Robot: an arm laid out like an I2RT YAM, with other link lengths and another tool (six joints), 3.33 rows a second.
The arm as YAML. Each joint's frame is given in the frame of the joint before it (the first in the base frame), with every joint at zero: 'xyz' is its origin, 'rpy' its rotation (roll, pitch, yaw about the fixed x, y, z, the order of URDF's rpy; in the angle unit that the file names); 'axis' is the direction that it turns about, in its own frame. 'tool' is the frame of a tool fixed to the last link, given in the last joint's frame.
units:
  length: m
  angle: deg
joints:
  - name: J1
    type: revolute
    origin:
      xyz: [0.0, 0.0, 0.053]
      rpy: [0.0, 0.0, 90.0]
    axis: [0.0, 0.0, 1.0]
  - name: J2
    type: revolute
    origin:
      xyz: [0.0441, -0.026, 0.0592]
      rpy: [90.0, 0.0, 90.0]
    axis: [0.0, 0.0, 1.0]
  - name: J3
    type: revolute
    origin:
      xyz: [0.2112, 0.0, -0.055]
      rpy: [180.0, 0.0, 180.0]
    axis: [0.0, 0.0, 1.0]
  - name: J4
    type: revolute
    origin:
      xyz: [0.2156, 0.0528, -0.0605]
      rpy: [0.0, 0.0, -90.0]
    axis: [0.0, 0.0, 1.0]
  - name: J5
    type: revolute
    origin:
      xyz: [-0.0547, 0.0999, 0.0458]
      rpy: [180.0, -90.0, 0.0]
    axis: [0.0, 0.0, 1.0]
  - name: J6
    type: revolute
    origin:
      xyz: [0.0, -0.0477, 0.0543]
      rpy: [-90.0, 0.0, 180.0]
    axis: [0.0, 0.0, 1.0]
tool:
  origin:
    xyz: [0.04, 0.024, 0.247]
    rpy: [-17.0, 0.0, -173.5]
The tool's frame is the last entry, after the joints.
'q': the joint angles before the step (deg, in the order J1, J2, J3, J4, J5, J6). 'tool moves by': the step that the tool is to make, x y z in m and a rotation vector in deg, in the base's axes. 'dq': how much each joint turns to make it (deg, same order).
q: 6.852, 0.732, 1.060, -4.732, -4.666, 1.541
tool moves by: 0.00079, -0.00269, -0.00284, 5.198, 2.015, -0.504
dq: 0.000, 0.003, 0.001, -0.938, 0.044, 5.442
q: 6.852, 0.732, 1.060, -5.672, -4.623, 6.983
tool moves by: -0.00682, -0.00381, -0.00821, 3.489, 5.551, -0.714
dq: -0.001, 0.456, 5.878, -10.187, 0.152, 4.197
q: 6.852, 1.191, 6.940, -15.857, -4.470, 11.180
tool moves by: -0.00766, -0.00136, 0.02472, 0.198, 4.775, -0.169
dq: -0.002, 10.120, 15.364, -9.900, -0.002, 0.786
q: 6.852, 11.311, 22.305, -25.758, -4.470, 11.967
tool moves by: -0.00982, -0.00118, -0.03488, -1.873, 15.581, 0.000
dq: 0.000, 18.752, 19.518, -16.459, 0.001, 0.000
